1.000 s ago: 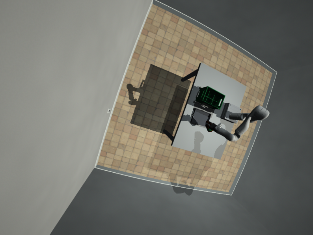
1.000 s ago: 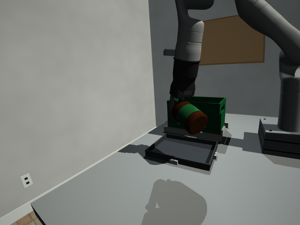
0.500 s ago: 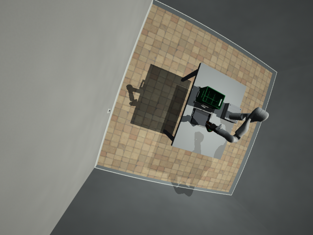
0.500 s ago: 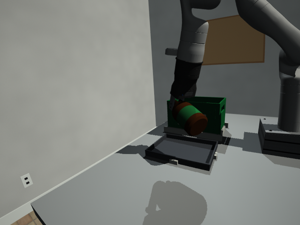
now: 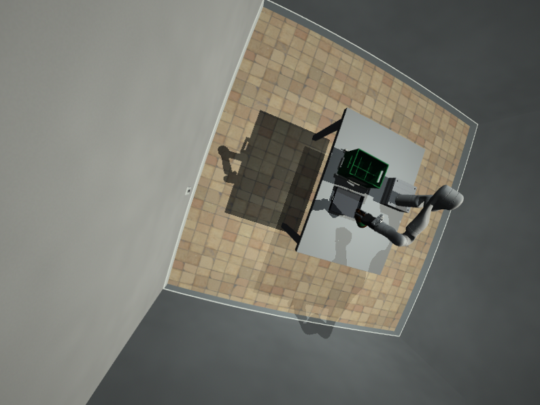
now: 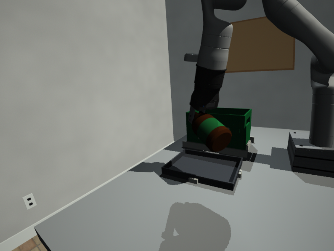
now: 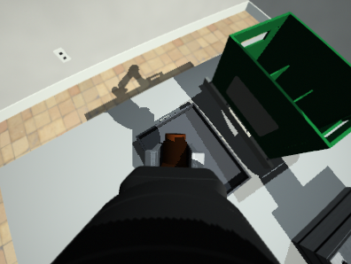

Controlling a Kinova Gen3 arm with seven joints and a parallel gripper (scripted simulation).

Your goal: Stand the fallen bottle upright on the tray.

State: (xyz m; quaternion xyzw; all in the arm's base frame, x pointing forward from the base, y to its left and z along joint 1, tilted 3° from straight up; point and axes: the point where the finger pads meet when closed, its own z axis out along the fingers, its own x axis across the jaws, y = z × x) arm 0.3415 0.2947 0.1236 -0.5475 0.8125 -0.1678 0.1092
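The brown bottle is 40 mm behind my hand, 20 mm to the left of it and 20 mm below it. Also, from my hand: green crate: 300 mm to the right, 120 mm below, 80 mm ahead; black tray: 190 mm below, 50 mm to the right.
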